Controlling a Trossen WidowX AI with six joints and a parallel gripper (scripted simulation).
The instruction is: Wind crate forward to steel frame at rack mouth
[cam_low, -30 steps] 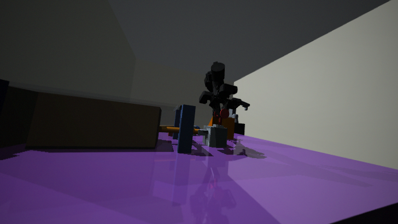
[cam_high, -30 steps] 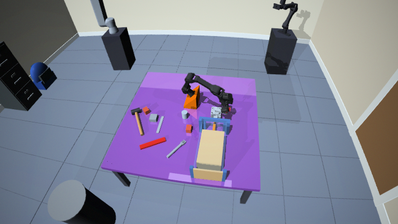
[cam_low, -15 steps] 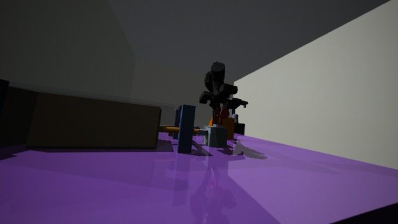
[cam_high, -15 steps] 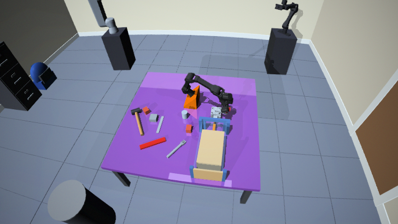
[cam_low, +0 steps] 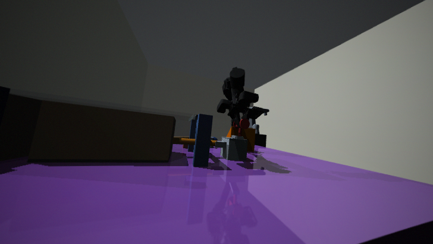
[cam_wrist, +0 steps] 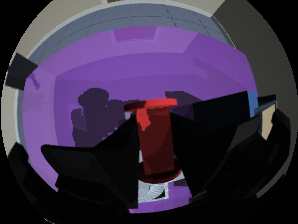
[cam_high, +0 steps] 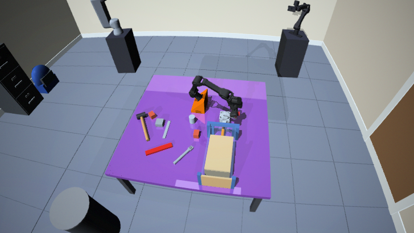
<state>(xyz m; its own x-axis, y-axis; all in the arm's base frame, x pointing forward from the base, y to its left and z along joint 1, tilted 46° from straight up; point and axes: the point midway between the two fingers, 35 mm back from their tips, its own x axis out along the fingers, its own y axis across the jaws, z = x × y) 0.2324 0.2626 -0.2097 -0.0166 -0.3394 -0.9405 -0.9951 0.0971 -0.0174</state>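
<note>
Right now my gripper tip is 2 cm to the left of the red knob. From my gripper tip the other things lie so: grey bar (63 cm to the right, 13 cm below, 9 cm ahead); grey winch (12 cm to the right, 10 cm below, 5 cm behind); winch handle (5 cm to the right, 3 cm below, 1 cm behind).
</note>
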